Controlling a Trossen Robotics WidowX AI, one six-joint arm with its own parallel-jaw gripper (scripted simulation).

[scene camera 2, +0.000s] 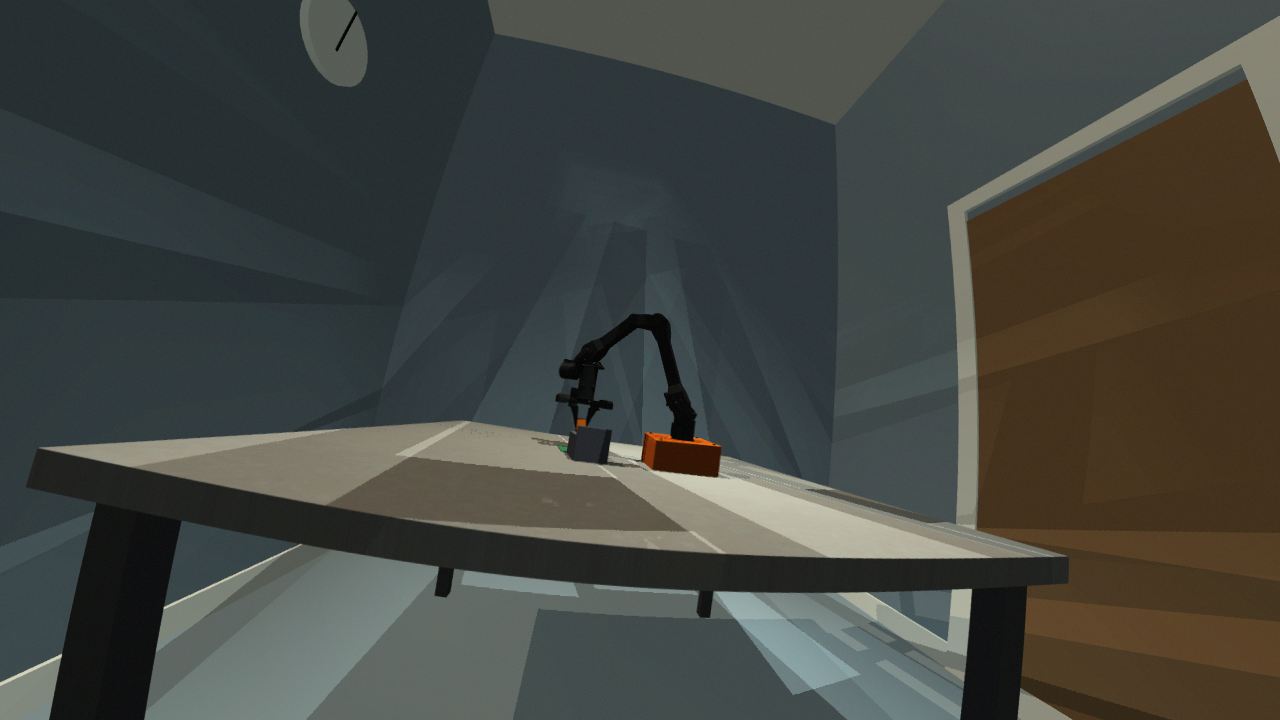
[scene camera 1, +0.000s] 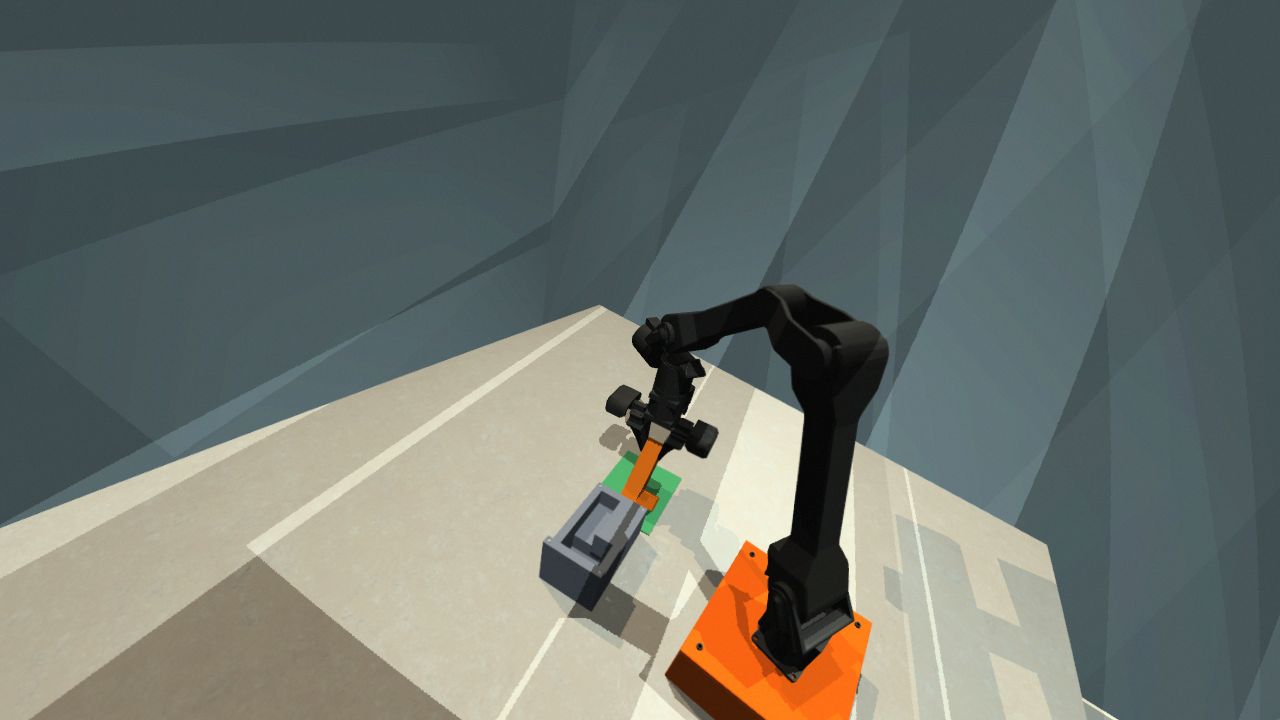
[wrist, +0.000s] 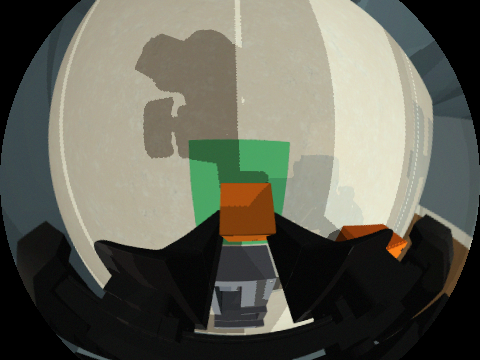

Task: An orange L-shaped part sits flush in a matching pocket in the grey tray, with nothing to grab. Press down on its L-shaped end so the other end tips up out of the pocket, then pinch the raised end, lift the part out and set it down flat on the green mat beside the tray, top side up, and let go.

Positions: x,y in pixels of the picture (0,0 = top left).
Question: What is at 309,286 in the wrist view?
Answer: My gripper.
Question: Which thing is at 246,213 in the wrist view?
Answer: An orange L-shaped part.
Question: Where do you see an orange L-shaped part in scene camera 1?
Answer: At 634,489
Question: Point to a green mat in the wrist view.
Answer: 213,161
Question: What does my gripper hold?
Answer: An orange L-shaped part.
